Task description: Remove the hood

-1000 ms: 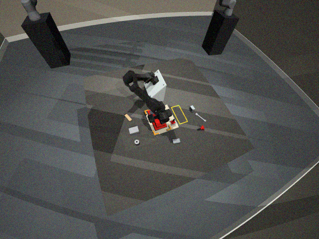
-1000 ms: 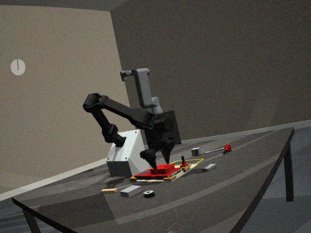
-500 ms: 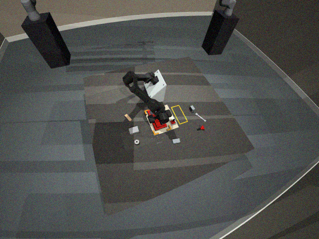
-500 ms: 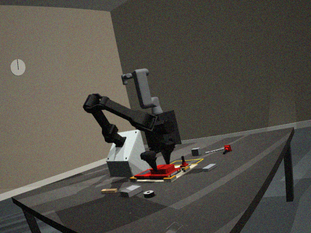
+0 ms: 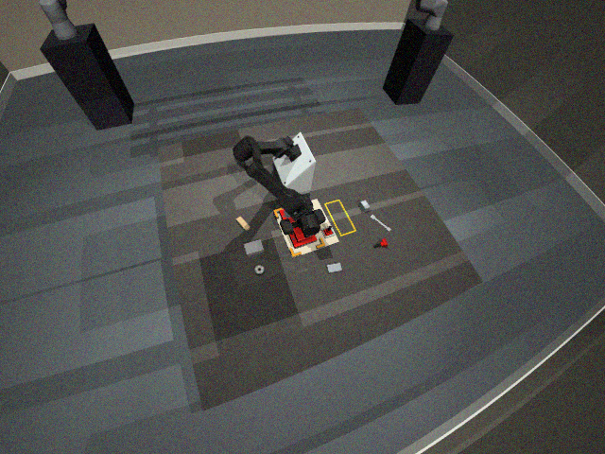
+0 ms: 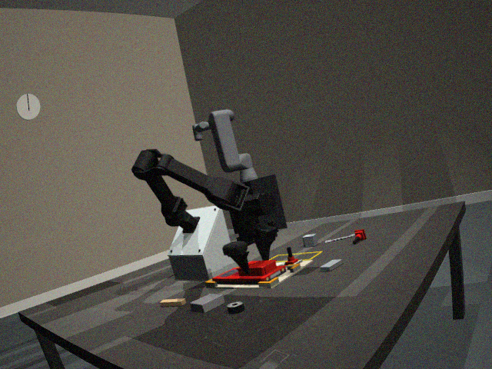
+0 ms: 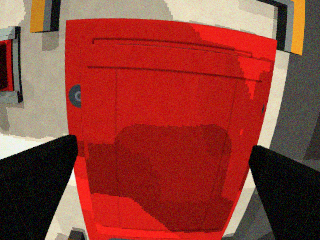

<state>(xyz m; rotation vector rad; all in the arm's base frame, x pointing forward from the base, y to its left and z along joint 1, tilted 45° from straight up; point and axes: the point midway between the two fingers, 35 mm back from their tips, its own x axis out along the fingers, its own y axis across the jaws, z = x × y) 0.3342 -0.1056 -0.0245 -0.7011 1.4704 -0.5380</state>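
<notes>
Now: the red hood 1 cm above my gripper tip. The rest, counted from my gripper tip: tan block 12 cm behind, 24 cm to the right, 3 cm below; then grey block 6 cm behind, 35 cm to the left, 1 cm below; then grey screwdriver-like tool 4 cm ahead, 40 cm to the left, 3 cm below.
</notes>
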